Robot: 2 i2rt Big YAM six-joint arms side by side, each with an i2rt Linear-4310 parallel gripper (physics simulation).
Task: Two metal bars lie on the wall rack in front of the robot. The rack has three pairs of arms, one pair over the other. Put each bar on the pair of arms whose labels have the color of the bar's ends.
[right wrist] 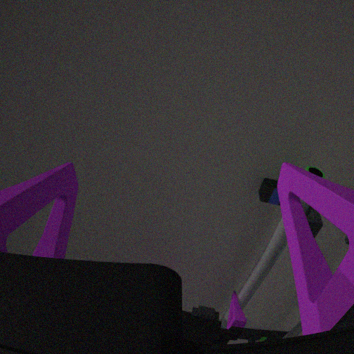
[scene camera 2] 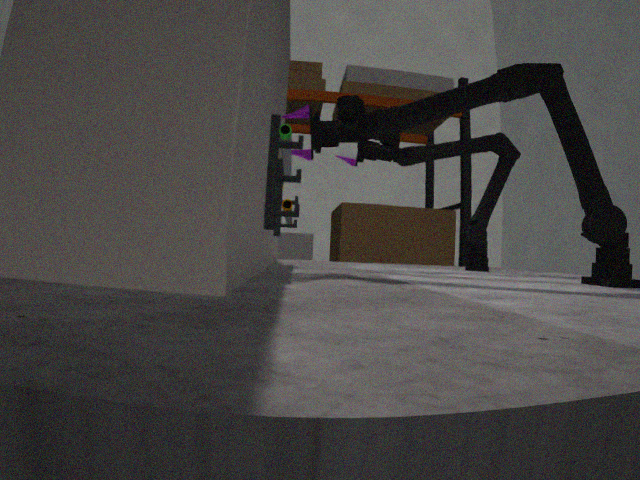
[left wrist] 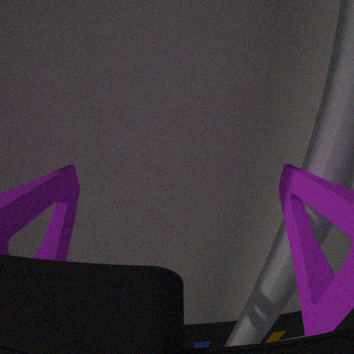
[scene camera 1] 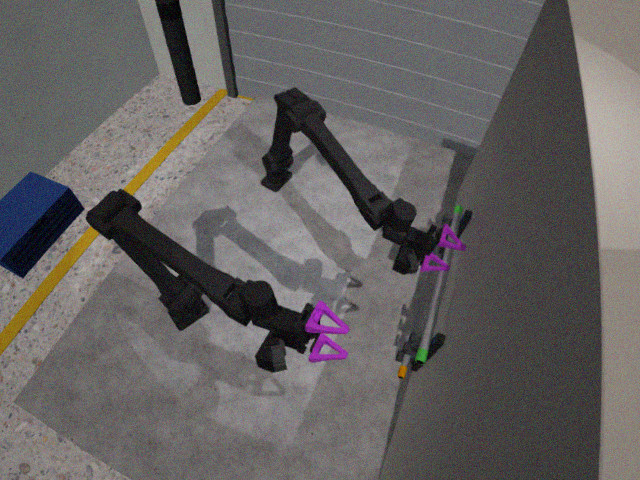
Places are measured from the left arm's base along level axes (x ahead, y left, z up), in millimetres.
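Pixels of known places: left gripper, fingertip midpoint: [scene camera 1: 457, 259]; right gripper, fingertip midpoint: [scene camera 1: 347, 343]; left arm's base, origin of the base link: [scene camera 2: 611, 285] [scene camera 1: 276, 179]; right arm's base, origin of the base link: [scene camera 2: 476, 270] [scene camera 1: 189, 312].
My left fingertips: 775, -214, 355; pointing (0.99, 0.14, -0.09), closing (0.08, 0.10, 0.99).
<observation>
For each thing: its top centre in the pictures, then the offset to it from my left fingertips, as dx, dy, dz.
- green-ended metal bar, middle of its top: [scene camera 2: 287, 154] [scene camera 1: 444, 272] -11, -22, -51
- wall rack, middle of its top: [scene camera 2: 288, 116] [scene camera 1: 460, 210] -51, +180, -17
- orange-ended bar, middle of its top: [scene camera 2: 288, 211] [scene camera 1: 424, 298] -22, -31, -207
The green-ended metal bar [scene camera 1: 438, 289] [scene camera 2: 285, 129] [left wrist: 277, 272] [right wrist: 262, 262] lies on the top arms of the wall rack [scene camera 2: 271, 175]. The orange-ended bar [scene camera 1: 402, 371] [scene camera 2: 287, 205] lies on the bottom arms; the middle arm at the near end is bare. A blue label [right wrist: 274, 196] shows beside the green-ended bar. My left gripper [scene camera 1: 456, 259] [left wrist: 178, 176] is open at the green-ended bar's upper part in scene camera 1; in its wrist view the bar passes behind the right-hand finger. My right gripper [scene camera 1: 346, 343] [right wrist: 177, 173] is open, away from the rack.
The rack hangs on a large grey wall panel [scene camera 1: 522, 258] [scene camera 2: 155, 155]. A blue box [scene camera 1: 36, 222] lies at the left in scene camera 1. A brown box [scene camera 2: 392, 235] and shelving with an orange beam [scene camera 2: 377, 98] stand in the background.
</observation>
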